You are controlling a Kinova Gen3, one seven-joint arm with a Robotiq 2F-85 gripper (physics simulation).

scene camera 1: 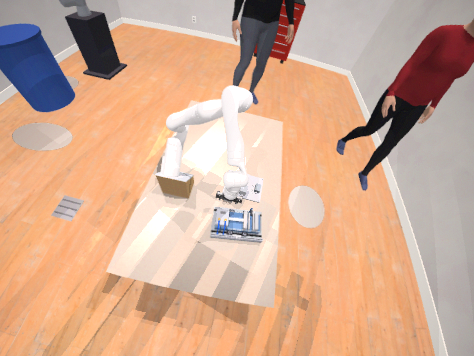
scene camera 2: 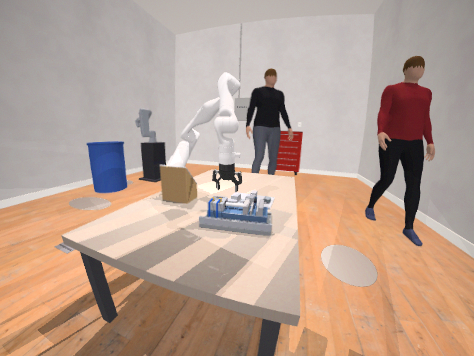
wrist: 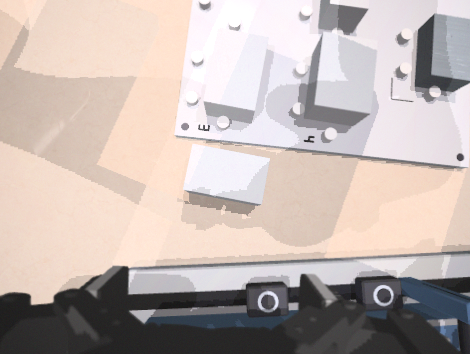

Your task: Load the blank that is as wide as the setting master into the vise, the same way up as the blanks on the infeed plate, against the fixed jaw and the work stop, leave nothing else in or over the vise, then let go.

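Seen in the pictures: gripper, fingertip midpoint: [scene camera 1: 227, 201] [scene camera 2: 227, 190] [wrist: 214, 288]; arm's base at its link origin: [scene camera 1: 170, 174] [scene camera 2: 174, 171].
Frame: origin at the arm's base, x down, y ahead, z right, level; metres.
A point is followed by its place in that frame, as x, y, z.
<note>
My gripper [scene camera 1: 229, 199] @(0.057, 0.355, 0.032) [scene camera 2: 228, 187] @(0.057, 0.355, 0.032) [wrist: 214, 288] @(0.057, 0.355, 0.032) is open and empty, fingers pointing down, above the rear side of the vise. The vise [scene camera 1: 235, 225] @(0.107, 0.435, 0.143) [scene camera 2: 235, 227] @(0.145, 0.469, 0.209) [wrist: 400, 265] @(0.147, 0.497, 0.017) is blue and grey; its jaws are mostly out of the wrist view, and I cannot tell which parts in it are loose. A pale loose block [wrist: 227, 175] @(0.131, 0.352, -0.034) lies on the table between the vise and the infeed plate [scene camera 1: 254, 181] @(0.159, 0.493, -0.218) [wrist: 415, 130] @(0.159, 0.508, -0.098). On the plate are a white block [wrist: 235, 75] @(0.123, 0.348, -0.109), a light grey block [wrist: 342, 80] @(0.123, 0.429, -0.117), a darker block [wrist: 447, 55] @(0.134, 0.517, -0.157) and part of another block [wrist: 342, 15] @(0.136, 0.429, -0.180). I cannot tell the setting master.
Small round pins stand around the blocks on the plate. Two dark knobs [wrist: 267, 300] @(0.129, 0.393, 0.052) [wrist: 383, 296] @(0.129, 0.476, 0.039) and a blue handle [wrist: 435, 295] @(0.098, 0.495, 0.029) are on the vise's rear side. A brown wedge-shaped block [scene camera 1: 176, 186] @(0.039, 0.049, 0.043) [scene camera 2: 177, 184] @(0.061, 0.056, 0.043) stands at the arm's base, left of the vise. Two people stand beyond the table.
</note>
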